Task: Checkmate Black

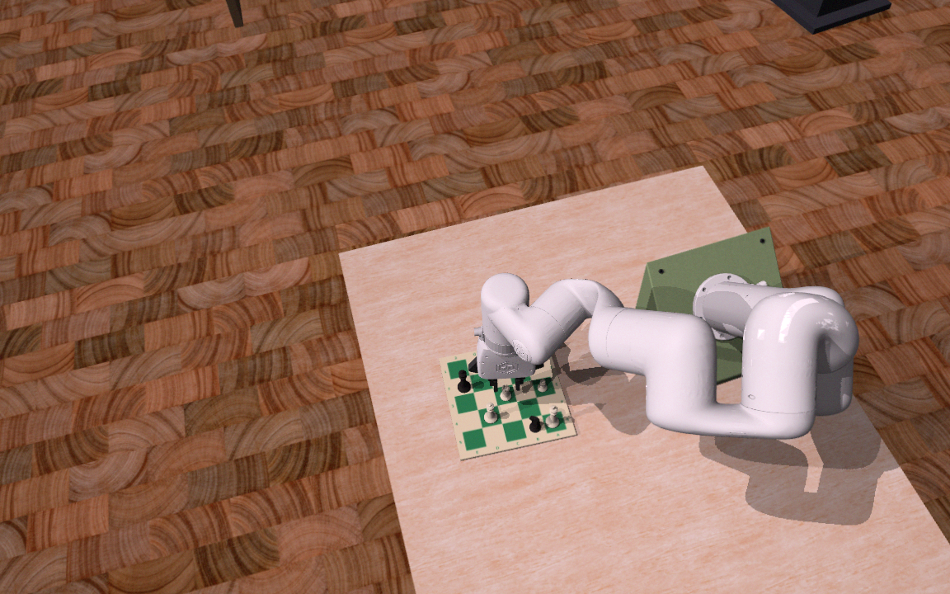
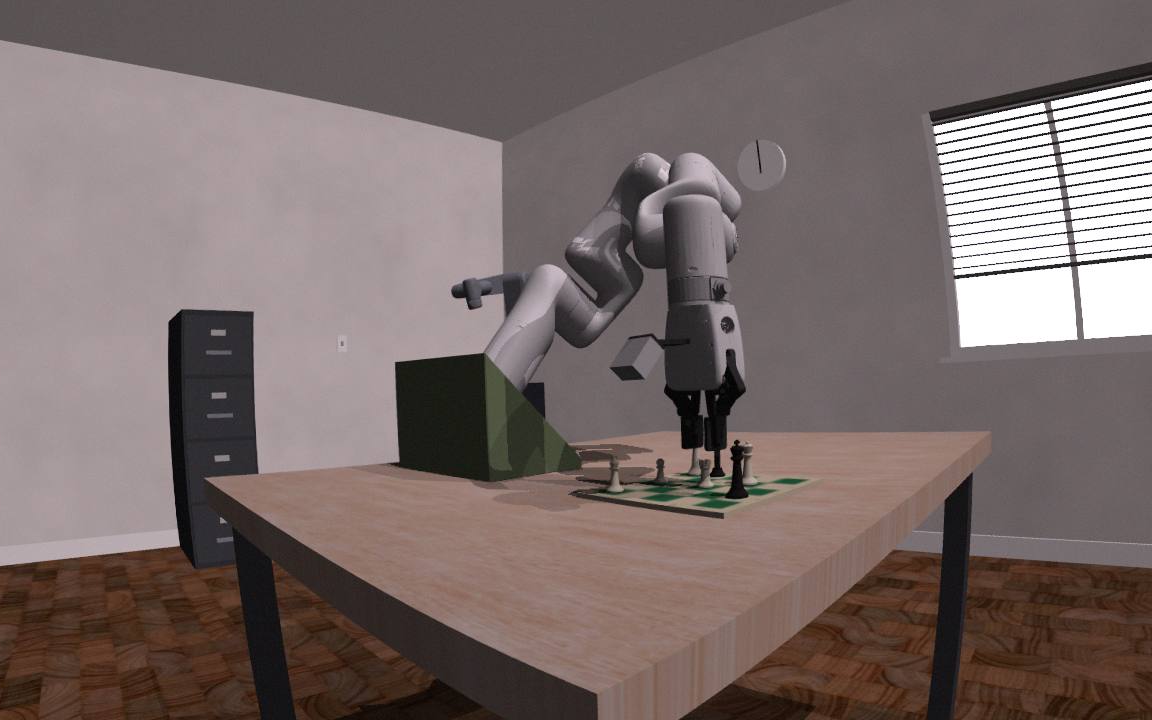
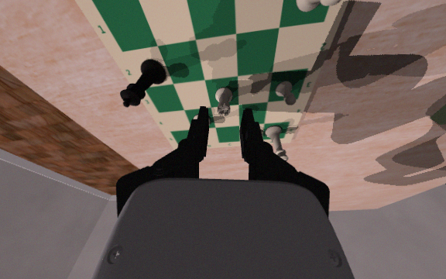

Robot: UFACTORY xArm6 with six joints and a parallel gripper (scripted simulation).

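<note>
Right now my hand is 7 cm above the chessboard. Round my hand: tall white piece 9 cm to the left, 5 cm behind, 4 cm below.
</note>
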